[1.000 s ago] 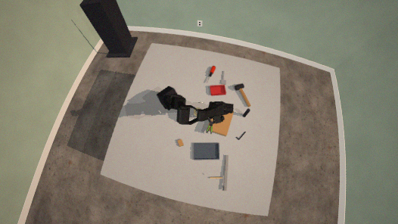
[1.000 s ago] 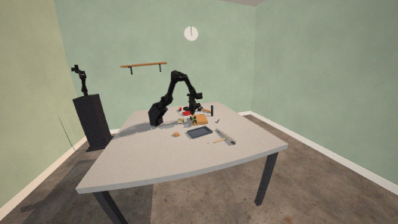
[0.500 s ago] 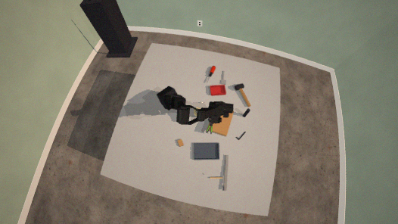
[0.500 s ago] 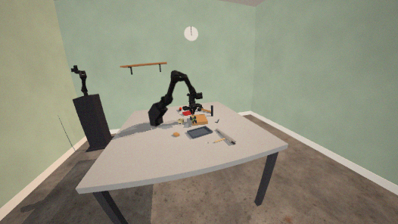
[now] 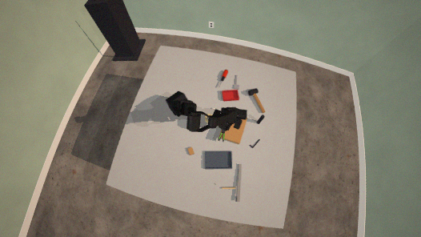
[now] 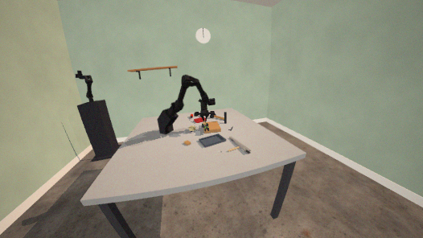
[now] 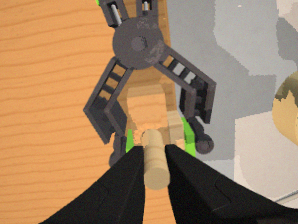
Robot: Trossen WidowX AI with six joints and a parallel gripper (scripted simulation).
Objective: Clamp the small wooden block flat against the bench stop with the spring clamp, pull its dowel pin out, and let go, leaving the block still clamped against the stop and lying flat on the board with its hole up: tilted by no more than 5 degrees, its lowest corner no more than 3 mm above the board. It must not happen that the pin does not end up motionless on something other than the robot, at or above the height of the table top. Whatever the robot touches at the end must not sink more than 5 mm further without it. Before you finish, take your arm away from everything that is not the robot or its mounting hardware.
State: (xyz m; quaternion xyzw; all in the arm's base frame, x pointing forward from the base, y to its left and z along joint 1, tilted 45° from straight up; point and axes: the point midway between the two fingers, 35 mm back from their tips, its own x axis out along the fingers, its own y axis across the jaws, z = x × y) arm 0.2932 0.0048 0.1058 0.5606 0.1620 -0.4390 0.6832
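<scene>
My hand is 40 mm above the dowel pin. The rest, counted from my hand: small wooden block 60 mm below; then bench stop 10 mm behind, 10 mm to the left, 60 mm below; then wooden board 60 mm ahead, 90 mm below.
</scene>
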